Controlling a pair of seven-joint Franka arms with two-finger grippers.
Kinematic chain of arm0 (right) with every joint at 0, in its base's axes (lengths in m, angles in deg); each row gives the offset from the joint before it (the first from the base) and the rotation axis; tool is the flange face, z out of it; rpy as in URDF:
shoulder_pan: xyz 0 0 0.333 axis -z
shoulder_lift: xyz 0 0 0 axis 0.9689 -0.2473 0
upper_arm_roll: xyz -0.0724 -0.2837 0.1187 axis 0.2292 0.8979 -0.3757
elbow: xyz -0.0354 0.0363 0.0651 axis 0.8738 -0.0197 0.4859
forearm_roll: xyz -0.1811 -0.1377 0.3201 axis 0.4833 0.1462 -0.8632
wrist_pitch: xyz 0 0 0 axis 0.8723 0.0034 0.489
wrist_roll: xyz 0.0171 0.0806 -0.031 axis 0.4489 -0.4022 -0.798
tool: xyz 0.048 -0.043 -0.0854 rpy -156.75 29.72 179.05
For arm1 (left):
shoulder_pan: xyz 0 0 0.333 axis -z
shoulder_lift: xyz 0 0 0 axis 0.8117 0.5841 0
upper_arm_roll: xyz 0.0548 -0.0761 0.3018 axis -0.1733 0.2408 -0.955
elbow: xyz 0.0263 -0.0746 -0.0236 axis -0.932 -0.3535 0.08
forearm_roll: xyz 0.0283 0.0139 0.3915 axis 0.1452 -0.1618 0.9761
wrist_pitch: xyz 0 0 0 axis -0.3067 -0.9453 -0.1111
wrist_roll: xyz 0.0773 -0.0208 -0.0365 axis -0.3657 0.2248 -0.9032
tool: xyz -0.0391 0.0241 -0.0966 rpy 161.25 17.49 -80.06
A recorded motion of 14 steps. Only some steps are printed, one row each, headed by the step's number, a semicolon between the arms.
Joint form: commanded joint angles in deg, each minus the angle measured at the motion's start. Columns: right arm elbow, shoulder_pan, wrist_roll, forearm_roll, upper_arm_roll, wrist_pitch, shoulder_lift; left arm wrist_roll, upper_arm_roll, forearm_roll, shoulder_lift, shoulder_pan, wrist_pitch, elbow.
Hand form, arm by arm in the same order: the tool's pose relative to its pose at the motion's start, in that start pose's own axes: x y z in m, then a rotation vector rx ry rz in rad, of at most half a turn. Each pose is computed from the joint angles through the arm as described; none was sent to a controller.
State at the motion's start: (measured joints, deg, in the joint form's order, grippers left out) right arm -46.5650 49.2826 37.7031 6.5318 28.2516 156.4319 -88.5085; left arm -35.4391 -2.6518 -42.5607 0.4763 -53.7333 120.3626 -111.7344
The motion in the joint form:
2: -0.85 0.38 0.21 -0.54 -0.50 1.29 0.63; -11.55 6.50 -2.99 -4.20 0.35 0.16 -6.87
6: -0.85 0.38 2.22 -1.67 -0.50 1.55 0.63; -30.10 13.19 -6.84 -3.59 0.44 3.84 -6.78
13: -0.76 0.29 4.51 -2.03 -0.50 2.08 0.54; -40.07 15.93 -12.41 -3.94 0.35 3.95 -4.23
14: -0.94 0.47 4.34 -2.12 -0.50 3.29 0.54; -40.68 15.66 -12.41 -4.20 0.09 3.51 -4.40
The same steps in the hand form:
2: 0.0004 -0.0021 -0.0026 -0.0083 0.0200 0.0071; 0.0056 0.0801 0.0079 -0.0313 -0.0223 -0.0930
6: 0.0012 -0.0021 -0.0030 -0.0011 0.0354 0.0536; 0.0355 0.1429 -0.0021 -0.0777 0.0460 -0.3210
13: 0.0030 -0.0018 -0.0036 -0.0040 0.0455 0.0958; 0.0469 0.1704 -0.0308 -0.1702 0.0913 -0.4819
14: 0.0023 0.0004 -0.0040 -0.0168 0.0580 0.0970; 0.0439 0.1661 -0.0304 -0.1699 0.0839 -0.5012

